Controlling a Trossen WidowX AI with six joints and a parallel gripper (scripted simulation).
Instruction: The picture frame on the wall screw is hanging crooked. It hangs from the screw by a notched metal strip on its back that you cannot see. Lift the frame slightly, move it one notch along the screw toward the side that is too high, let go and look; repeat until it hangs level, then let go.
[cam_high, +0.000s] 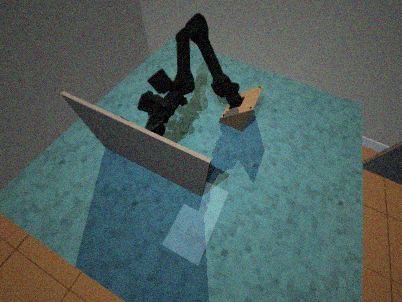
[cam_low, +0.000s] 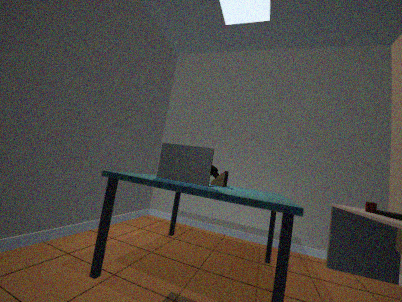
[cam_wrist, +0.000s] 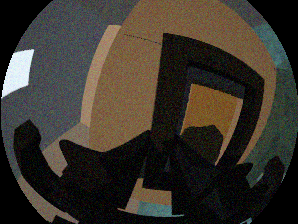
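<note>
Right now the picture frame is 50 mm below my gripper tip, 20 mm to the right of it and 10 mm ahead of it. Also, from my gripper tip: wall panel: 60 mm below, 20 mm ahead.
</note>
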